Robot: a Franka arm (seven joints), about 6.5 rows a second.
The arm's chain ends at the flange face. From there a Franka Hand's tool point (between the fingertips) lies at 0.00 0.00 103.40 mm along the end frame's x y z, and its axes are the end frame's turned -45 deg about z.
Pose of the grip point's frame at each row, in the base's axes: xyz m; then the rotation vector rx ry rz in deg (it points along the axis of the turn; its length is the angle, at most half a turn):
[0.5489, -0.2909, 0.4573, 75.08, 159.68, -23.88]
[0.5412, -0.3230, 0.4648, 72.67, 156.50, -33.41]
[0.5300, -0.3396, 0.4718, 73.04, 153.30, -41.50]
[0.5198, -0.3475, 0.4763, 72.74, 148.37, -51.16]
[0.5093, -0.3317, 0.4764, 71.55, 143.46, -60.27]
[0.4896, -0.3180, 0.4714, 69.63, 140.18, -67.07]
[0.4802, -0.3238, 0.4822, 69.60, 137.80, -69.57]
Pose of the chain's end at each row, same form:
[0.5575, -0.2646, 0.5569, 126.53, 115.21, -20.28]
[0.5506, -0.2849, 0.5605, 121.84, 112.01, -27.21]
[0.5423, -0.2927, 0.5631, 119.83, 107.99, -33.54]
[0.5346, -0.2899, 0.5609, 116.49, 102.64, -40.60]
[0.5264, -0.2645, 0.5531, 112.55, 97.81, -47.14]
[0.5083, -0.2443, 0.5415, 108.91, 94.96, -52.09]
[0.4992, -0.2474, 0.5492, 107.78, 92.71, -53.62]

